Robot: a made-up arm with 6 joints.
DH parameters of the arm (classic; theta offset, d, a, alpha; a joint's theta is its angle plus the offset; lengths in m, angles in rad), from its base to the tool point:
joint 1: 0 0.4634 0.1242 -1.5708
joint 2: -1.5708 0 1.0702 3.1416
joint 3: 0 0 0.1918 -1.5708
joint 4: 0 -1.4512 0 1.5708
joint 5: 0 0 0 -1.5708
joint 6: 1.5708 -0.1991 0 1.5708
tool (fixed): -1.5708 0 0 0
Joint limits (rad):
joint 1: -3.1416..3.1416
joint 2: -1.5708..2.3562
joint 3: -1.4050..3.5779
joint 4: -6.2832..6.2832
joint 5: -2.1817..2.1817
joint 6: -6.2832..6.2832
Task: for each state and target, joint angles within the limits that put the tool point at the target. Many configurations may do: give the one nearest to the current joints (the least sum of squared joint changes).
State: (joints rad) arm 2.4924 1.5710 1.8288 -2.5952 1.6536 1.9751
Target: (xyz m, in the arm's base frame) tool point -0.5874 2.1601 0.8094
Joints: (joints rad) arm 1.8844 1.9871 2.5579 -2.5145 1.9684 1.9751
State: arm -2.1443 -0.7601 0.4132 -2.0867 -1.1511 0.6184
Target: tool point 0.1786 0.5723 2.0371
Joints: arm -1.5841 -1.4843 -0.3421 -2.0536 -1.3235 0.6184
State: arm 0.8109 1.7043 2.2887 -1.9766 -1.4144 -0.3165
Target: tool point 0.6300 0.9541 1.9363
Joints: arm 0.8319 1.5810 3.0037 -2.0472 -1.5366 -0.3165
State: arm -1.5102 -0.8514 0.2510 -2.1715 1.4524 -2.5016
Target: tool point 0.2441 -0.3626 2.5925
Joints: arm -0.6908 -0.5678 0.3560 -2.4401 1.3046 -2.5016
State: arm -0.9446 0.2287 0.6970 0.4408 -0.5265 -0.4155
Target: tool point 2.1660 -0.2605 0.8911
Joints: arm -0.1005 0.5074 0.1336 0.3847 -0.5934 -0.4155
